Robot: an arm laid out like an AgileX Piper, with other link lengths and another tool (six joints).
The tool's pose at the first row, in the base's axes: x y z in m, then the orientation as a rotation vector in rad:
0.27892, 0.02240, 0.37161, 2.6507, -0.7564, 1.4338
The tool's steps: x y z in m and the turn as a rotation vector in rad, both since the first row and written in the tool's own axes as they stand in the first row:
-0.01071, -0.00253, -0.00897, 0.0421, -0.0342, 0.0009
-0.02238, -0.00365, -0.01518, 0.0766, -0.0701, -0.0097
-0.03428, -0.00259, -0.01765, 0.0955, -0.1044, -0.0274
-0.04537, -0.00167, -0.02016, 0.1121, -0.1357, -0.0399
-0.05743, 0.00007, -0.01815, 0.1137, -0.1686, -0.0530
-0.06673, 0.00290, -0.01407, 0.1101, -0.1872, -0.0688
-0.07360, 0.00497, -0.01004, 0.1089, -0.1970, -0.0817
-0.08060, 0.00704, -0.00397, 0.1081, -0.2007, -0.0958
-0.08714, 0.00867, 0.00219, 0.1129, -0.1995, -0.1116
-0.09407, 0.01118, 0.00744, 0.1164, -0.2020, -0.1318
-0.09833, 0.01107, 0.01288, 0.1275, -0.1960, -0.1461
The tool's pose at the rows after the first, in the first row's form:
0.26814, 0.03118, 0.36873, -2.6956, 0.7336, -1.4147
0.25847, 0.03841, 0.36323, -2.6955, 0.6876, -1.3639
0.25067, 0.04285, 0.35497, -2.7101, 0.6474, -1.3168
0.24326, 0.04711, 0.34741, -2.7201, 0.6159, -1.2732
0.23858, 0.04988, 0.33632, -2.7416, 0.5969, -1.2273
0.23630, 0.05007, 0.32603, -2.7629, 0.5797, -1.2021
0.23542, 0.04996, 0.31785, -2.7767, 0.5643, -1.1893
0.23606, 0.04939, 0.30840, -2.7887, 0.5473, -1.1854
0.23717, 0.04900, 0.29934, -2.7956, 0.5234, -1.1890
0.23702, 0.04823, 0.29033, -2.8077, 0.4948, -1.1875
0.23936, 0.04864, 0.28384, -2.8064, 0.4674, -1.1979

